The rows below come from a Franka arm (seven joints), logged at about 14 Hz.
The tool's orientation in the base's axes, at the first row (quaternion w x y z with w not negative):
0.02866, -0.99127, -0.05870, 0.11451
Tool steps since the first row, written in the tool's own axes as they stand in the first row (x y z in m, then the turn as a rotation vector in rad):
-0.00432, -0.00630, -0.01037, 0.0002, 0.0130, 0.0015
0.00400, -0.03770, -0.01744, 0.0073, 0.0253, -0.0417
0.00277, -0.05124, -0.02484, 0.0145, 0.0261, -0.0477
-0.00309, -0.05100, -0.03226, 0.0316, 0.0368, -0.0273
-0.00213, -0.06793, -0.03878, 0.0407, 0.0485, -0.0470
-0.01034, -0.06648, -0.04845, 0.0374, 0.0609, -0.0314
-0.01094, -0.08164, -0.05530, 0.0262, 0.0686, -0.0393
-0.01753, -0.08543, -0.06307, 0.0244, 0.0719, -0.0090
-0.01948, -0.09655, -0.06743, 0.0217, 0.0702, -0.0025
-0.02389, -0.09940, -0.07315, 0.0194, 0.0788, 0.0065
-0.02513, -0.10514, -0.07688, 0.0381, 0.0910, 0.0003
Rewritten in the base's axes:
-0.00248, 0.00527, 0.01149, 0.0013, -0.0128, -0.0024
0.00375, 0.03711, 0.01871, 0.0194, -0.0260, 0.0371
0.00277, 0.05007, 0.02713, 0.0279, -0.0262, 0.0413
-0.00116, 0.04879, 0.03564, 0.0409, -0.0338, 0.0169
-0.00058, 0.06541, 0.04295, 0.0555, -0.0451, 0.0332
-0.00614, 0.06254, 0.05408, 0.0501, -0.0571, 0.0179
-0.00680, 0.07720, 0.06194, 0.0419, -0.0665, 0.0275
-0.01180, 0.07981, 0.07124, 0.0336, -0.0687, -0.0018
-0.01390, 0.09041, 0.07669, 0.0293, -0.0670, -0.0074
-0.01716, 0.09244, 0.08344, 0.0259, -0.0755, -0.0162
-0.01813, 0.09782, 0.08775, 0.0468, -0.0855, -0.0152

